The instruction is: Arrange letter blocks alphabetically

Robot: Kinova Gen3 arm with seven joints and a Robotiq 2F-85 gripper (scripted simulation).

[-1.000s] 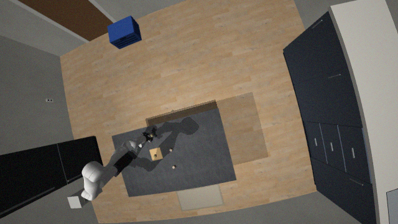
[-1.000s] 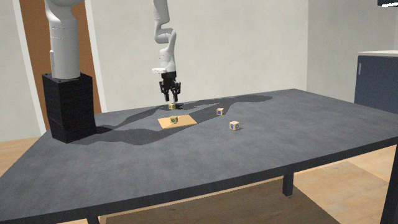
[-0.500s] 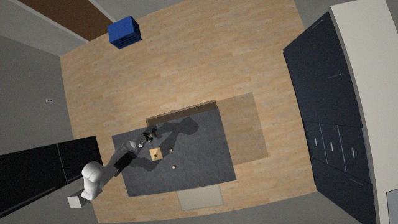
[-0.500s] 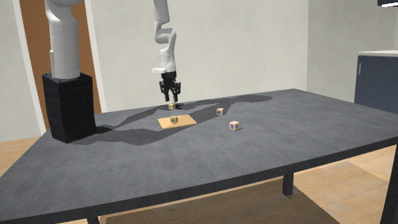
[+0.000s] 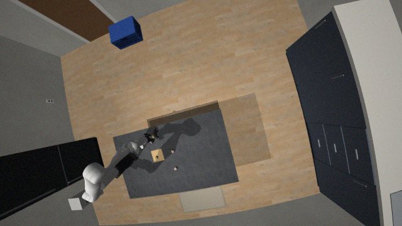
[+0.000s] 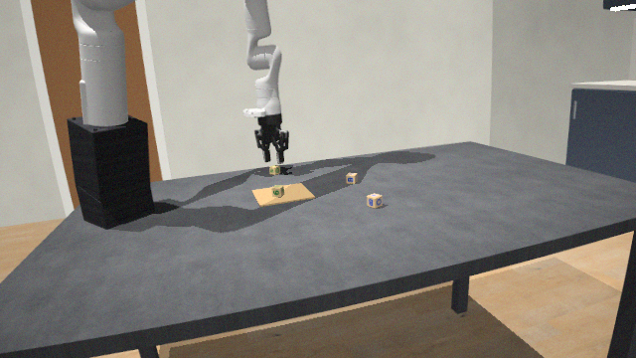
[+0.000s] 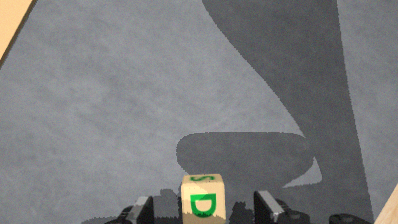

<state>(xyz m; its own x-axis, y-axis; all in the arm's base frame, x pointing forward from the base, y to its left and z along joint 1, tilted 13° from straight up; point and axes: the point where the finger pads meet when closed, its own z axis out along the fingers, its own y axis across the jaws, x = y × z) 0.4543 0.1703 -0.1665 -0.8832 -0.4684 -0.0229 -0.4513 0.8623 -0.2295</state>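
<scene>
Right now the green-marked block is 4 cm below my hand. The rest, counted from my hand: mat 23 cm to the right, 5 cm below, 4 cm behind.
</scene>
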